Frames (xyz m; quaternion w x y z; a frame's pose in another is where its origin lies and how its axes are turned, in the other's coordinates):
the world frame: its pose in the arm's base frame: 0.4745 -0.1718 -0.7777 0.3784 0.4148 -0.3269 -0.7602
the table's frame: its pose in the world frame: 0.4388 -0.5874 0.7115 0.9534 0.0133 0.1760 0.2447
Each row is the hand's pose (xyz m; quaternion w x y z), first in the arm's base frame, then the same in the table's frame.
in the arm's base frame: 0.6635 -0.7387 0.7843 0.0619 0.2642 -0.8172 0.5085
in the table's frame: 0.6167 2.1887 -0.3537 0.1664 0.7648 -0.0897 0.6158
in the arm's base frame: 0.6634 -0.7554 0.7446 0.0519 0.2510 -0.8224 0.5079
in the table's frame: 0.6362 2.1518 -0.3644 0.1566 0.7642 -0.1039 0.6170
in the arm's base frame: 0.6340 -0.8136 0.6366 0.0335 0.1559 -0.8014 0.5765
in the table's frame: 0.6982 2.0420 -0.3643 0.0569 0.7284 -0.1195 0.6723
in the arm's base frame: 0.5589 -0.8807 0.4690 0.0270 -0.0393 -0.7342 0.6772
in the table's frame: 0.7677 1.8608 -0.3402 0.1155 -0.6131 0.1442 -0.7681
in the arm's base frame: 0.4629 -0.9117 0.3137 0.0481 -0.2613 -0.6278 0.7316
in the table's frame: 0.7978 1.6831 -0.2979 0.2719 -0.4310 0.1714 -0.8432
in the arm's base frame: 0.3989 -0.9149 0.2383 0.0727 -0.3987 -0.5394 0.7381
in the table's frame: 0.7985 1.5905 -0.2629 0.3547 -0.2908 0.1830 -0.8696
